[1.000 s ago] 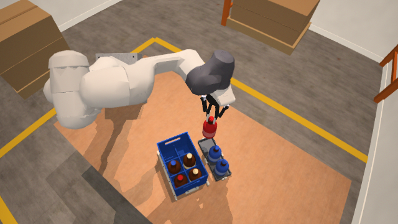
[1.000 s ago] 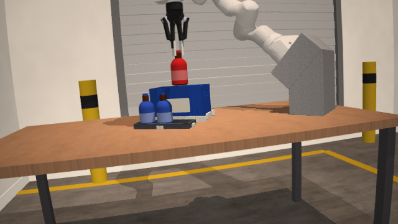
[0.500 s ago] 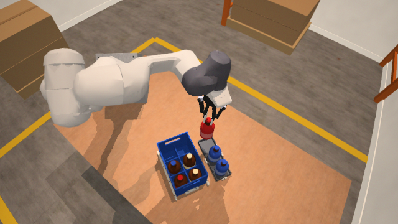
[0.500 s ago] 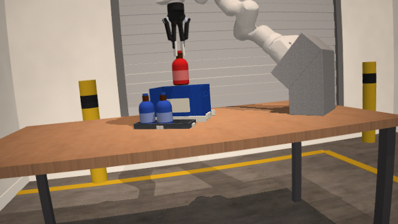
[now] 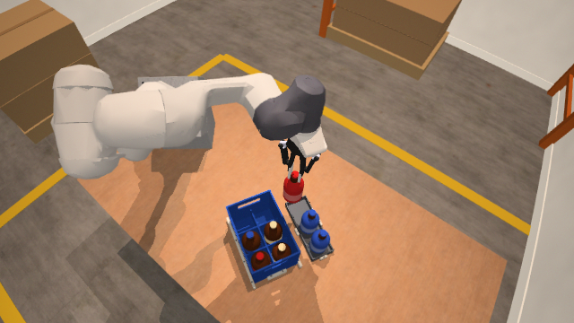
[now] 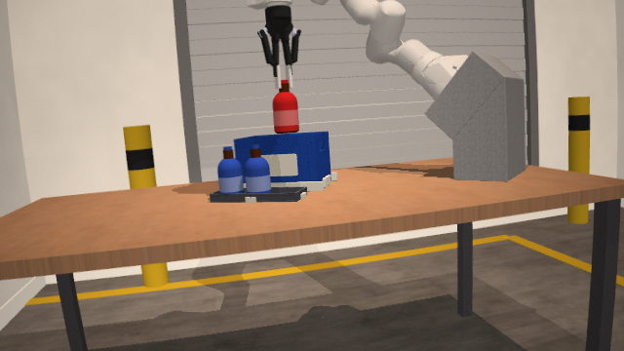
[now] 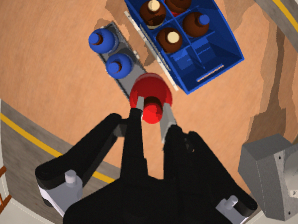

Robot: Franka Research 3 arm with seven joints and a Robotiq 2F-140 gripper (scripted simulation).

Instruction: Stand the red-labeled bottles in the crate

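Right now the red-labeled bottle is 9 cm below my hand. The rest, counted from my hand: tray (34 cm below, 10 cm ahead, 2 cm to the right); blue crate (27 cm below, 17 cm to the right, 4 cm behind).
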